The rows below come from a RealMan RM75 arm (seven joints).
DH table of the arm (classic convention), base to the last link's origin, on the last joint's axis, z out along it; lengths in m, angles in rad. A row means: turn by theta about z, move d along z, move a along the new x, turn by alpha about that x. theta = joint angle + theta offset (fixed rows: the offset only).
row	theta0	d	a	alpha
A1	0	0.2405	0	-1.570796
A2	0	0	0	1.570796
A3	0	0.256	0	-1.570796
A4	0	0	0	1.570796
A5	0	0.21	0	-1.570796
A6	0	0	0	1.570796
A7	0	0.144	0	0
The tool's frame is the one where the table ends.
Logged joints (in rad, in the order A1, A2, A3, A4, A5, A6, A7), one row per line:
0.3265 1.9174 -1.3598 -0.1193 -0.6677 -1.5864 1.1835
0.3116 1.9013 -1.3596 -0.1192 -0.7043 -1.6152 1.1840
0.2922 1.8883 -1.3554 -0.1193 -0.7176 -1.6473 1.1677
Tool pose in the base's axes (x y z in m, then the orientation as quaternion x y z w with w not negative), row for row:
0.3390 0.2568 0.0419 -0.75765 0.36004 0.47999 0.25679
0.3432 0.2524 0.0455 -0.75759 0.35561 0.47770 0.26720
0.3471 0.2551 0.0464 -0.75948 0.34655 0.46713 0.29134
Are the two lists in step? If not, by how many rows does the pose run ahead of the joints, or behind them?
The pose runs 2 rows ahead of the joints: the pose in row i belongs to the joints in row i + 2.
